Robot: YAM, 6 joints.
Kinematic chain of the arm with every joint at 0, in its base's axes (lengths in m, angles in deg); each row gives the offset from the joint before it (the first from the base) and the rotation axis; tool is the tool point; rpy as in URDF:
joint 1: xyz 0 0 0.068 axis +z
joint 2: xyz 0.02 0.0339 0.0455 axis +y
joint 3: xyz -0.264 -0.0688 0 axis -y
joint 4: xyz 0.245 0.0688 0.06 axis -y
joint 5: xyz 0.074 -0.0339 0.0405 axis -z
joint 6: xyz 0.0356 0 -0.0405 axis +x
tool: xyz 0 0 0 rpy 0 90 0
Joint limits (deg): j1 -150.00..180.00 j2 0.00..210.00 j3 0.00..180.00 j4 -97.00..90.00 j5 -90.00..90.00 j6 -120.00..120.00
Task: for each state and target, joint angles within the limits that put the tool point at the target. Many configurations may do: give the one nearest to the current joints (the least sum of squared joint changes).
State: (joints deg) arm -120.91 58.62 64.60 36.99 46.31 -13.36
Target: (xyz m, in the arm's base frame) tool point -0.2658 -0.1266 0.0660
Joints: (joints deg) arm -149.63 109.40 34.26 25.95 44.96 -13.36
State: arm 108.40 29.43 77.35 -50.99 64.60 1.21
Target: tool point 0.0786 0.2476 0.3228
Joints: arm 79.36 74.73 66.75 -43.46 62.38 1.21
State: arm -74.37 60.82 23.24 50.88 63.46 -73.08
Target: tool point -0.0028 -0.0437 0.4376
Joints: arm -55.08 26.02 39.47 60.28 50.11 -73.08
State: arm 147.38 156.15 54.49 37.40 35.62 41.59
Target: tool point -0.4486 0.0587 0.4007
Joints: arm 174.97 110.00 93.21 47.08 32.50 41.59
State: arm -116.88 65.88 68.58 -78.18 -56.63 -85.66
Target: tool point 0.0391 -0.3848 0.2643
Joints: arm -88.56 108.44 92.27 -55.13 -55.79 -85.66
